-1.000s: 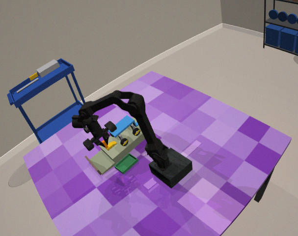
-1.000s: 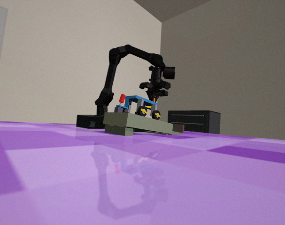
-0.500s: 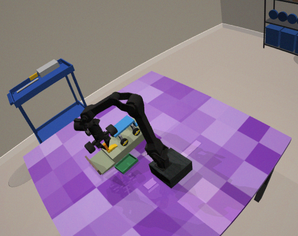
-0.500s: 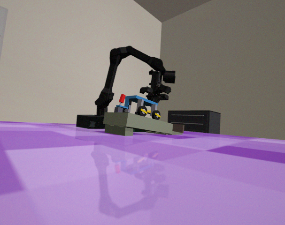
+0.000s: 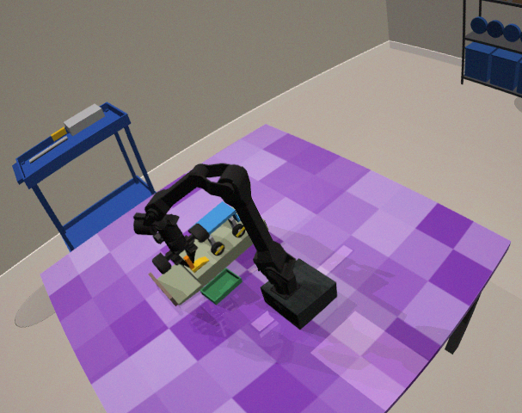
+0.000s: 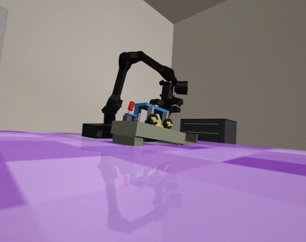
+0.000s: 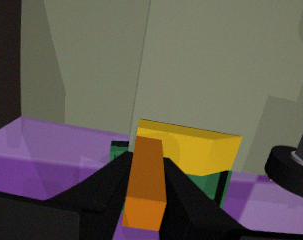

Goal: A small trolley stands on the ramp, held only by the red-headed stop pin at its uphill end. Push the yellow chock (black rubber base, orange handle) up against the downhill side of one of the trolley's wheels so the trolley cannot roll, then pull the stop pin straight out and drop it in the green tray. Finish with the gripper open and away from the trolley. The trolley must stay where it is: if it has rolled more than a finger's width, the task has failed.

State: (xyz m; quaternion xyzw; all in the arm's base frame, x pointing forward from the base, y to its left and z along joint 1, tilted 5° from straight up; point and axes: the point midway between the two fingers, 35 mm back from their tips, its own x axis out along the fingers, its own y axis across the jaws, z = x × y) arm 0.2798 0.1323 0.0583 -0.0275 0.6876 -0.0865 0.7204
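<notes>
Right now my gripper tip is 1 cm short of the red-headed stop pin, 25 cm to the left of it and 3 cm below it. Round my gripper tip: yellow chock: 2 cm to the right, 1 cm below; then brown lip: 6 cm ahead, 11 cm to the left, 7 cm below; then green tray: 7 cm behind, 4 cm to the right, 11 cm below.
</notes>
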